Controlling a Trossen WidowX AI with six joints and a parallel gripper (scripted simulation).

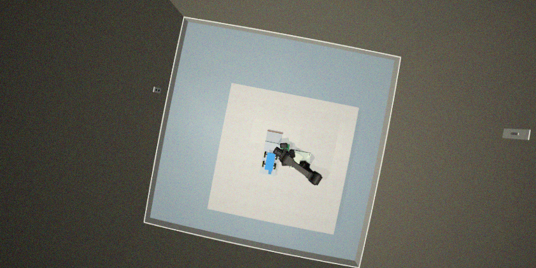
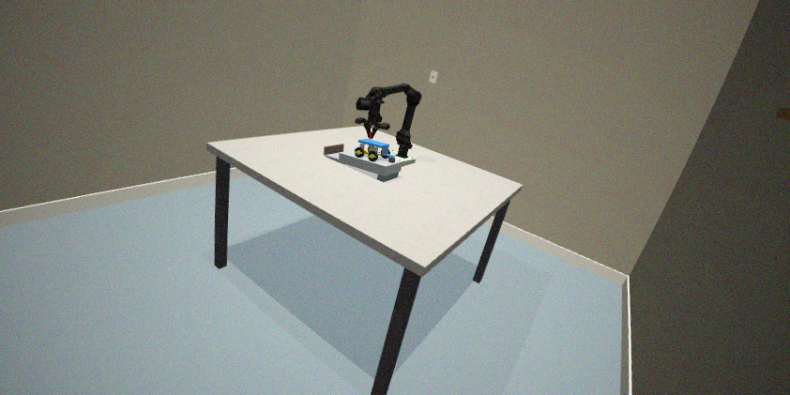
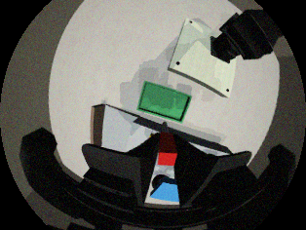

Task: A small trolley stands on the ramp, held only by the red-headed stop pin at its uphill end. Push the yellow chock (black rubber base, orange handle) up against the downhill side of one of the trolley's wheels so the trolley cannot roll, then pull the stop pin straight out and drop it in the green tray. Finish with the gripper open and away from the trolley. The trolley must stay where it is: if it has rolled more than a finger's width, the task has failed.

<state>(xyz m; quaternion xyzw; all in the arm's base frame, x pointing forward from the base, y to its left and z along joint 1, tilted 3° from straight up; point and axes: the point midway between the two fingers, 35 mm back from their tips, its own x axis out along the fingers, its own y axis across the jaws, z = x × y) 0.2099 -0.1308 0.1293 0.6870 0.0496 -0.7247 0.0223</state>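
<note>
Right now the green tray is 2 cm behind my gripper tip and 14 cm below it. Also, from my gripper tip: blue trolley 12 cm ahead, 9 cm to the left, 2 cm below; red-headed stop pin right at my gripper tip; yellow chock 5 cm ahead, 1 cm to the left, 5 cm below.
</note>
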